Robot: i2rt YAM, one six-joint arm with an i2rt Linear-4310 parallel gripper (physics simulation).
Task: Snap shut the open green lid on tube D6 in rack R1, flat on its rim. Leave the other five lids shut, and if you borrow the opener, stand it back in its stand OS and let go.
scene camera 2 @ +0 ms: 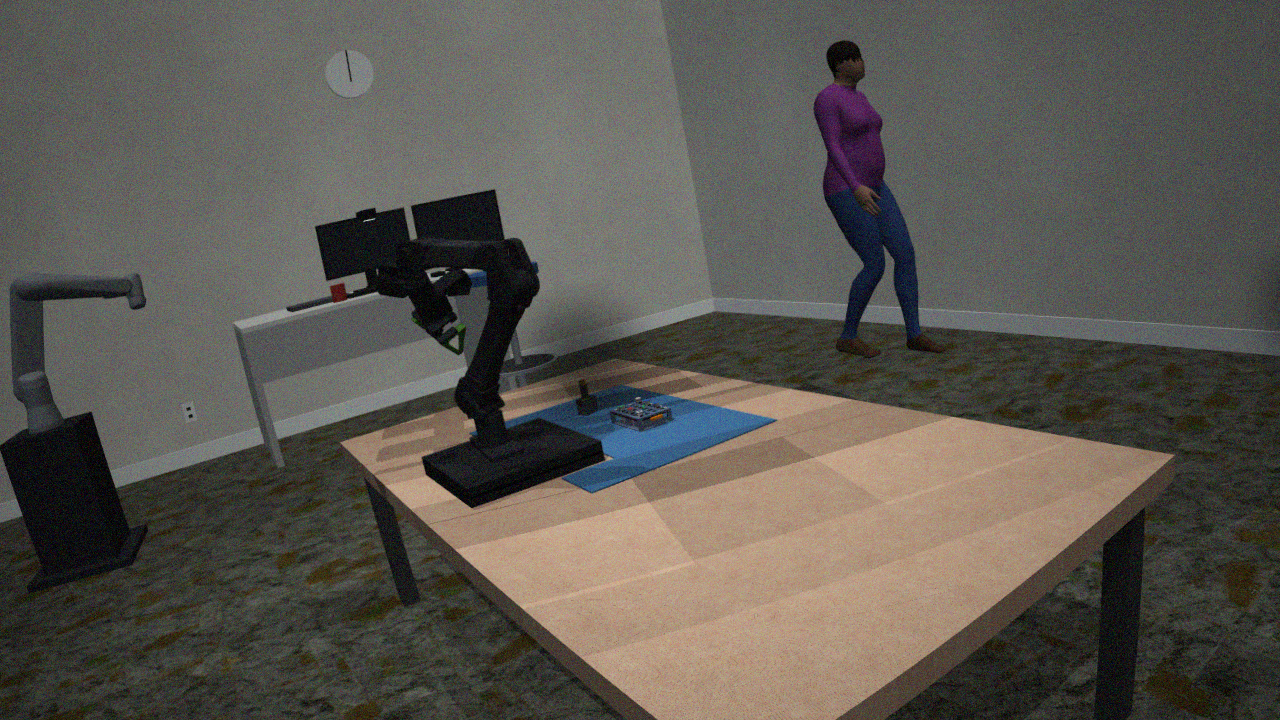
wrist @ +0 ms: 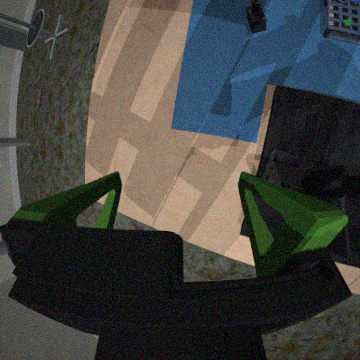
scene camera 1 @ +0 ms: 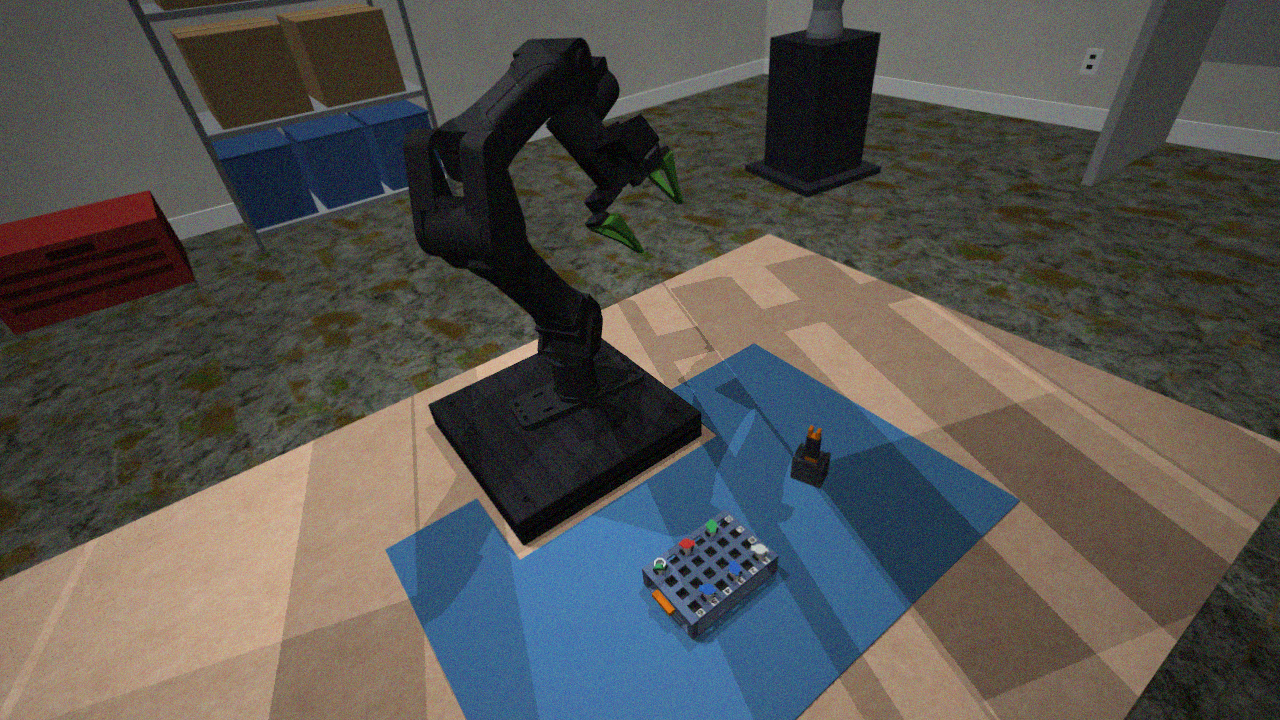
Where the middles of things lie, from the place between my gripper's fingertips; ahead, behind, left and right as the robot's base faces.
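There is the dark stand (scene camera 1: 814,474), and counted from my hand it sits 300 mm ahead of it, 30 mm to the left of it and 230 mm below it.
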